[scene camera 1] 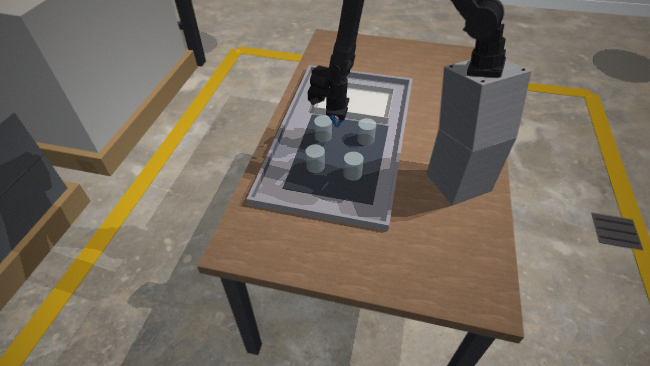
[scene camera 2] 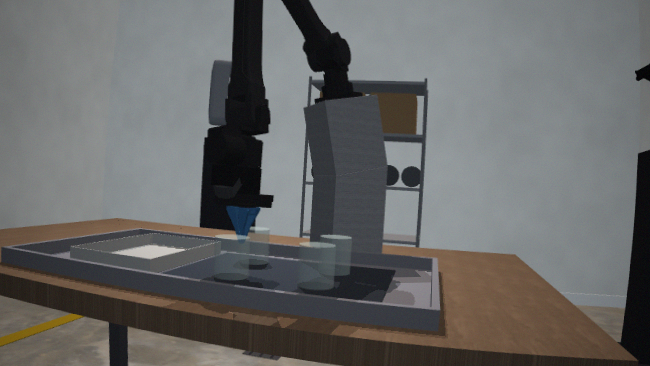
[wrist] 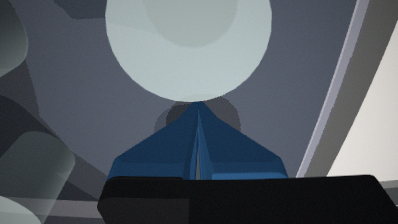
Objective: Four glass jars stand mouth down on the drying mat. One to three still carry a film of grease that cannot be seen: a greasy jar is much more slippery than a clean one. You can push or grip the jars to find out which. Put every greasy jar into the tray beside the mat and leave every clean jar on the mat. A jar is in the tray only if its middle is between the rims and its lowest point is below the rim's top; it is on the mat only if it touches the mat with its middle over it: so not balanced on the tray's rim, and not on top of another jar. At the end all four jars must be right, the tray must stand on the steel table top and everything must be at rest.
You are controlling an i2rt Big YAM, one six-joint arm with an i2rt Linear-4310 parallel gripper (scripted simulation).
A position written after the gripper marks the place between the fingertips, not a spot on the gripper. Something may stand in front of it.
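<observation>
Scene camera 2 shows the gripper [scene camera 2: 241, 243], a white-floored tray [scene camera 2: 152, 246], a dark drying mat [scene camera 2: 368, 284], a glass jar [scene camera 2: 343, 244], another glass jar [scene camera 2: 231, 252] and a further glass jar [scene camera 2: 316, 266]. Visible in scene camera 1: the tray [scene camera 1: 366, 101], the mat [scene camera 1: 330, 182] and a steel table top [scene camera 1: 271, 188]. The wrist view contains the gripper [wrist: 198, 110], the tray [wrist: 362, 153] and the mat [wrist: 70, 85].
</observation>
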